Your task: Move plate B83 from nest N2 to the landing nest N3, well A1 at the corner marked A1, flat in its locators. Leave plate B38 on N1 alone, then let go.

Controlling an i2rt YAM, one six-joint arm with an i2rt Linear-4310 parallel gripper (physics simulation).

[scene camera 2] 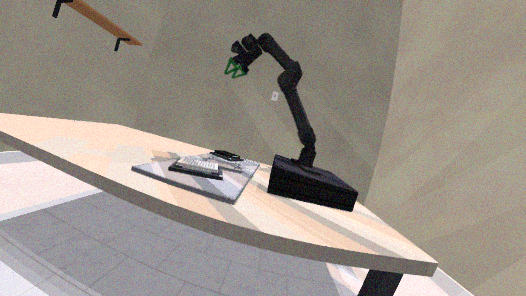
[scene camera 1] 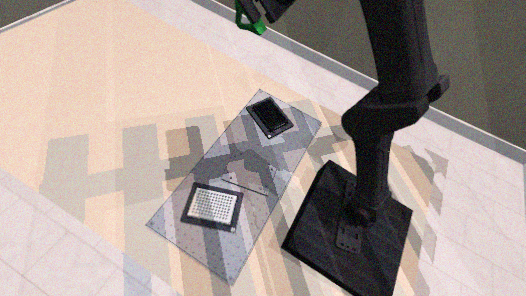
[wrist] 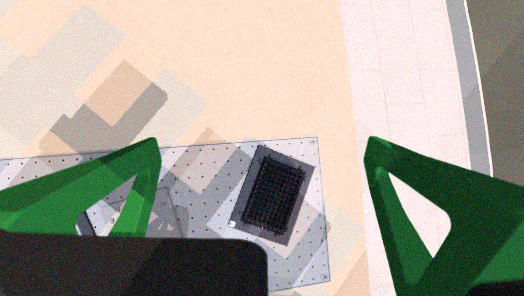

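A white well plate sits in a dark nest at the near end of the perforated board. A black well plate sits in another dark nest at the far end. Between them is a clear, empty nest with small locators, partly hidden by the left finger in the wrist view. The plate and nest numbers are not readable. My gripper is open and empty, high above the board; in the wrist view the black plate shows between its green fingers.
The perforated board lies on the wooden table. The robot's black base block stands beside the board. A wooden wall shelf is high at the left in scene camera 2. Shadows cross the board.
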